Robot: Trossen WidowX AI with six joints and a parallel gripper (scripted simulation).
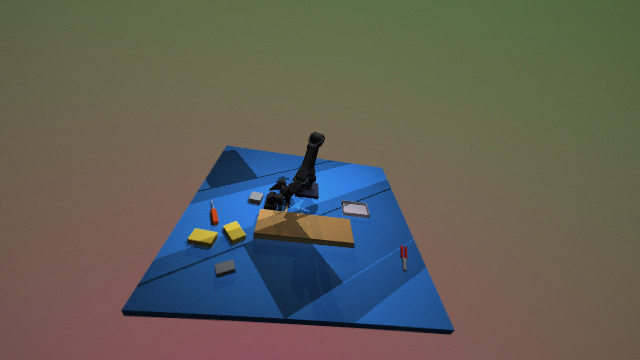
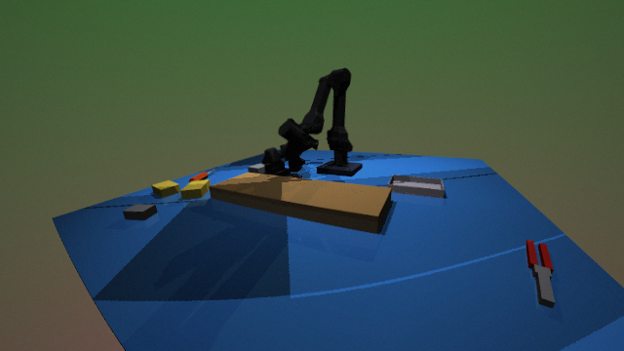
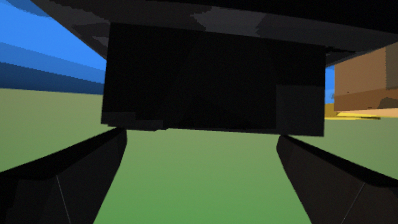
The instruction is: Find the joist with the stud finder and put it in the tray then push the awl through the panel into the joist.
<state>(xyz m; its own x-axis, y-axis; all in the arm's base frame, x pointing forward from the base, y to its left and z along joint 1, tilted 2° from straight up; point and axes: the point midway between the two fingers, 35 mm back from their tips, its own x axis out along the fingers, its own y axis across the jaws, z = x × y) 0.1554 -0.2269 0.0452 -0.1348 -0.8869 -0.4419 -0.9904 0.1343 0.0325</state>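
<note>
Now: gripper tip 3 cm to the right of the stud finder, 2 cm above it and 1 cm past it. From my gripper tip the other things lie so: grey block (7 cm to the right, 5 cm below, 2 cm behind); grey tray (55 cm to the left, 5 cm below, 4 cm ahead).
</note>
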